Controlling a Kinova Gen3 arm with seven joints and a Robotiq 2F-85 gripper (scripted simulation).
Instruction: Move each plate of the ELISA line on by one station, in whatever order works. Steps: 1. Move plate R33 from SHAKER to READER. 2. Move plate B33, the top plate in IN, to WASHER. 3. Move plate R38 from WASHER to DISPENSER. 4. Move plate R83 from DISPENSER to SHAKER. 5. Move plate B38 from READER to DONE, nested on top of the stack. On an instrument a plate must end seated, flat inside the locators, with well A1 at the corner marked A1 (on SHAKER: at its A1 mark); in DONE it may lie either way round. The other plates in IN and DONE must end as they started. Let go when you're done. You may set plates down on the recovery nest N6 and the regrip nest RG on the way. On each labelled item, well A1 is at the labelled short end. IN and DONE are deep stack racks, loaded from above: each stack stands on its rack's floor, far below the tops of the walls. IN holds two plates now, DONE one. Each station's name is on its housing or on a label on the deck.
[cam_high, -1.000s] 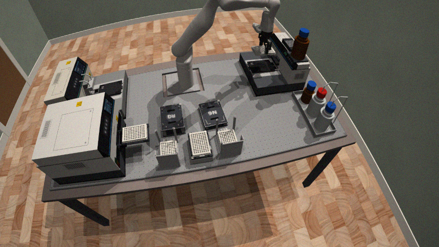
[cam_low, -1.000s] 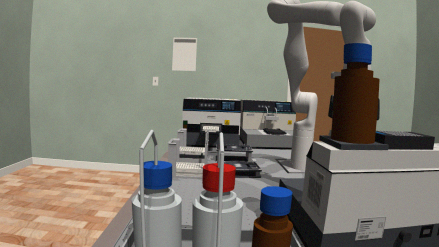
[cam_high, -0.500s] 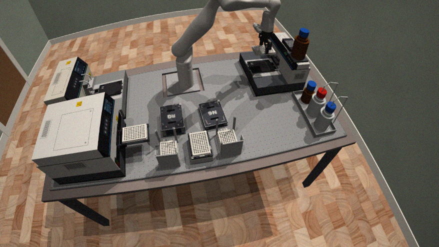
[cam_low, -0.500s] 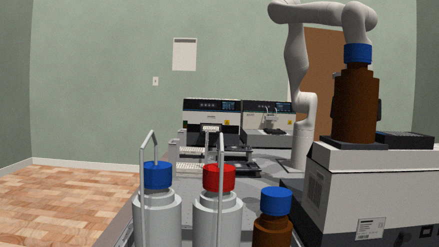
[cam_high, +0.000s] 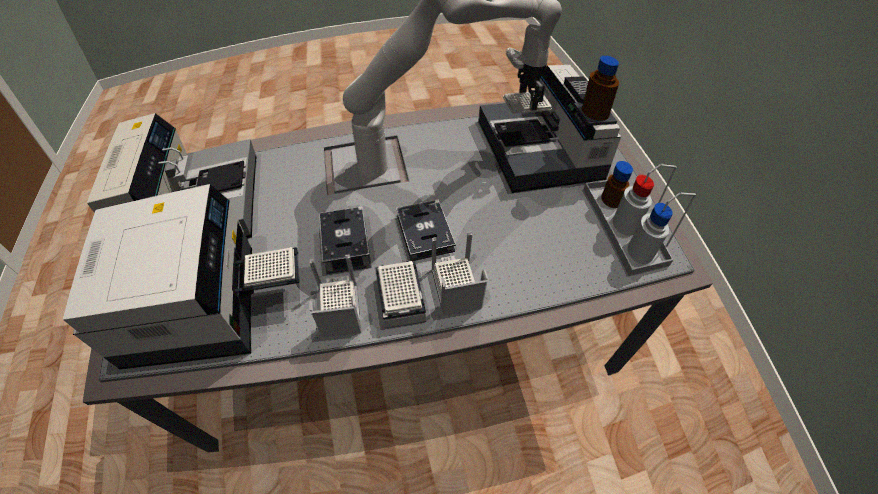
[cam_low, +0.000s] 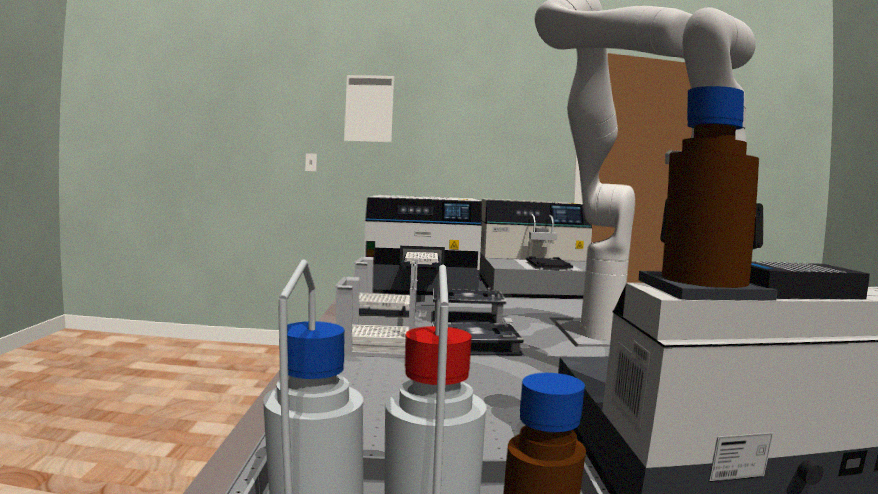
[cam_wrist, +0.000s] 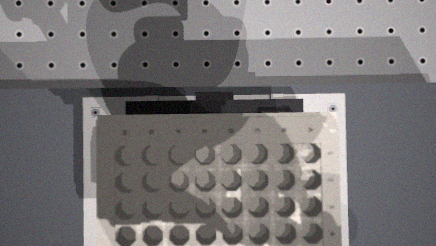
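My hand is 130 mm above the dispenser nest. Also, from my hand: recovery nest N6: 350 mm to the right, 290 mm ahead, 180 mm below; bottle tray: 360 mm ahead, 240 mm to the left, 210 mm below; brown bottle: 180 mm to the left, 100 mm ahead, 80 mm above.
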